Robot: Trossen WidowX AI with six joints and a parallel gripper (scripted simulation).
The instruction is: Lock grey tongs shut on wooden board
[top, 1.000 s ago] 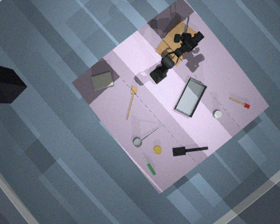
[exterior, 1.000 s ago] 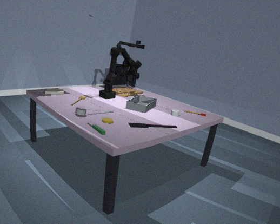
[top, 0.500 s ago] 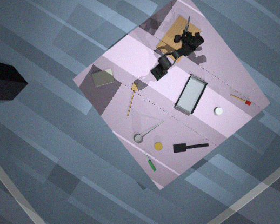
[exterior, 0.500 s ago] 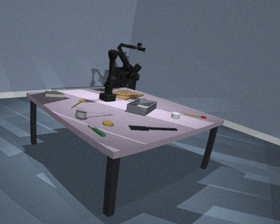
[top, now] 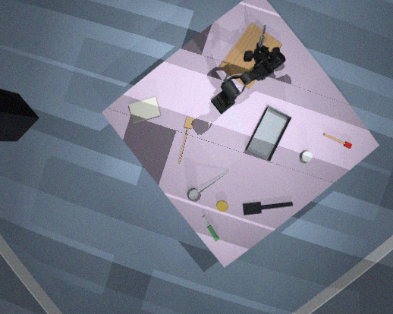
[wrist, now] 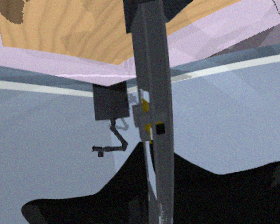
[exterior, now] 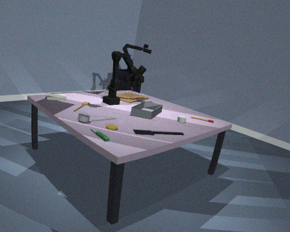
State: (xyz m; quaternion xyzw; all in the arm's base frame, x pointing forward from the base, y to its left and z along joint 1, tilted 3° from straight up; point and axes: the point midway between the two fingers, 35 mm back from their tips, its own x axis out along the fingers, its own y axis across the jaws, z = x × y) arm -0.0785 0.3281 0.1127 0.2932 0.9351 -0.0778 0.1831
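Now: gripper tip 4 cm short of the yellow tab, 3 cm to the left of it and 2 cm above it. From my gripper tip the other things lie so: wooden board 17 cm below; then roasting tin 44 cm ahead, 27 cm to the right, 15 cm below; then white cup 71 cm ahead, 18 cm to the right, 16 cm below.
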